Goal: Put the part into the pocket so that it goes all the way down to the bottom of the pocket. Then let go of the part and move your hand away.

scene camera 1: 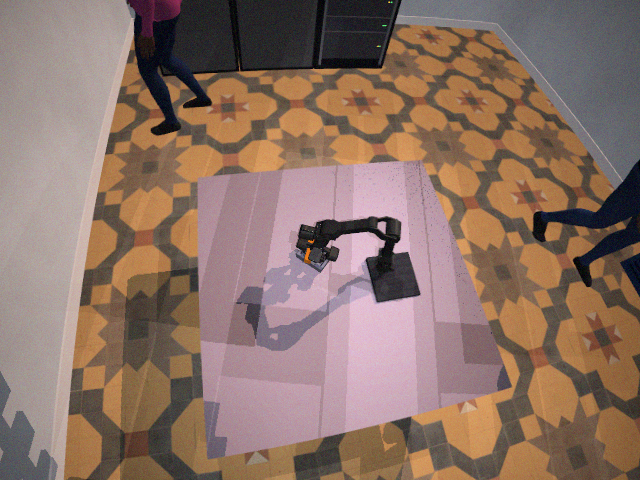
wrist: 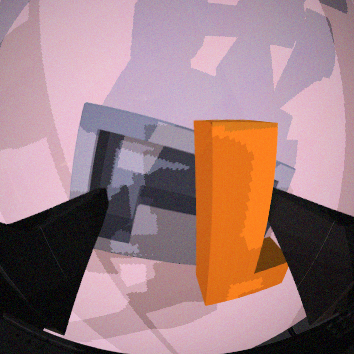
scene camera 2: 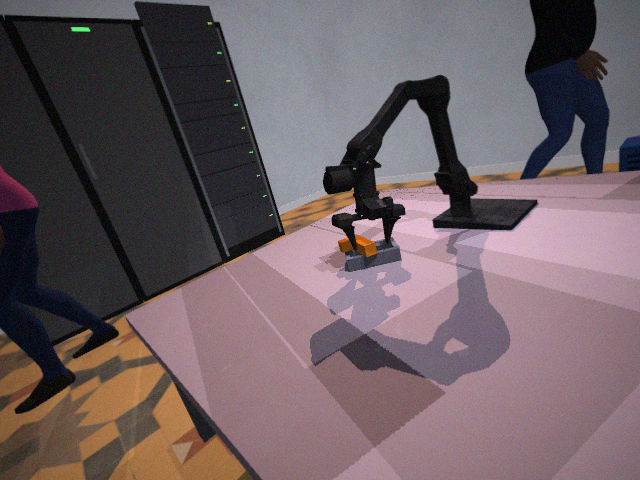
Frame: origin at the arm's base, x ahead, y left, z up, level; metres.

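Where they show: gripper, fingertip midpoint: (wrist: 186, 195) (scene camera 2: 371, 246); arm's base at its link origin: (scene camera 1: 383, 266) (scene camera 2: 460, 213).
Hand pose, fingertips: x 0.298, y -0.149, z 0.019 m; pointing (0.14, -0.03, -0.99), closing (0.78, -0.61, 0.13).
Things, the pixels of their centre, and the offset from my fingertips. Level surfaces: height alone.
- orange L-shaped part at the middle of its body: (wrist: 251, 219) (scene camera 2: 356, 246) (scene camera 1: 307, 250) 0.034 m right, 0.021 m ahead, 0.009 m up
- grey pocket block at the middle of its body: (wrist: 180, 196) (scene camera 2: 371, 253) (scene camera 1: 313, 256) 0.010 m right, 0.006 m back, 0.024 m down
- pink table at its surface level: 0.042 m down
The orange L-shaped part (scene camera 1: 308, 255) (scene camera 2: 366, 246) (wrist: 230, 200) lies across the top of the grey pocket block (scene camera 2: 374, 259) (wrist: 170, 232), outside the pocket, with its foot end sticking out past the block's edge. The dark pocket opening shows left of the part in the wrist view; the part hides some of it. My gripper (scene camera 2: 371, 244) (wrist: 186, 195) is open, low over the block, with nothing gripped. In the wrist view the right fingertip is close beside the part's long side, and the left fingertip is over the block's left end. Whether a finger touches the part is unclear.
The arm's black base plate (scene camera 1: 395, 284) (scene camera 2: 485, 213) stands on the pink table (scene camera 1: 372, 361) (scene camera 2: 248, 320), to the right of the block in both scene views. Dark cabinets (scene camera 1: 276, 33) (scene camera 2: 77, 129) and walking people are beyond the table.
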